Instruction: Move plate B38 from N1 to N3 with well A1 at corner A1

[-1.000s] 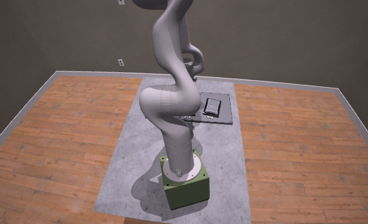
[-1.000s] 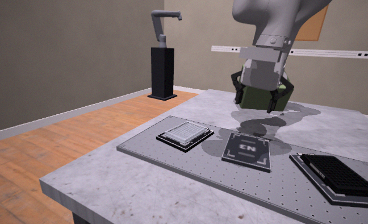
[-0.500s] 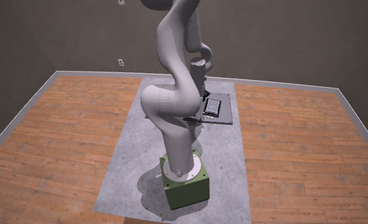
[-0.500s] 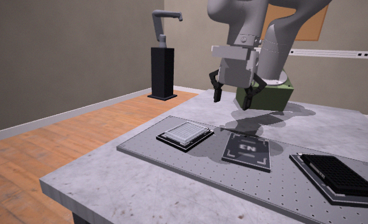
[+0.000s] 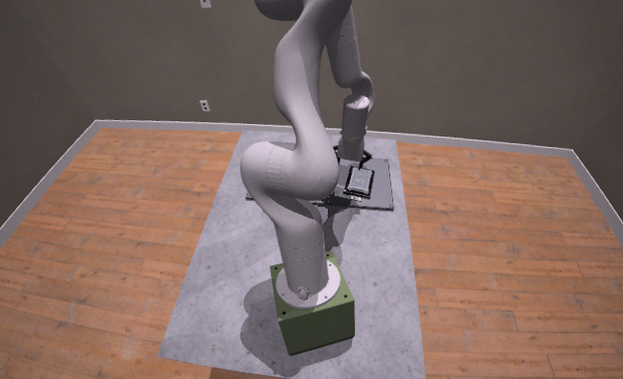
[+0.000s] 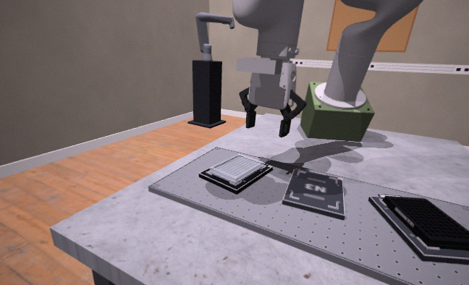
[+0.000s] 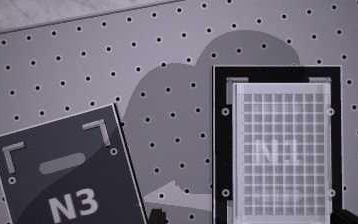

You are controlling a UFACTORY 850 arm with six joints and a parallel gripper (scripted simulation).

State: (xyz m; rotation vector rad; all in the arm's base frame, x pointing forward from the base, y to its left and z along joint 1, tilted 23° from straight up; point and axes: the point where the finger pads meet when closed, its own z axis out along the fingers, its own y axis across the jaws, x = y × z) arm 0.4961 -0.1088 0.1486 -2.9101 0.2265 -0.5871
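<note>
Right now my hand is 120 mm above the clear well plate, 60 mm to the left of it and 20 mm short of it. Round my hand: black well plate: 330 mm to the left, 110 mm below; then nest N1: 130 mm below, 60 mm to the right, 20 mm ahead; then nest N3: 130 mm to the left, 130 mm below.
</note>
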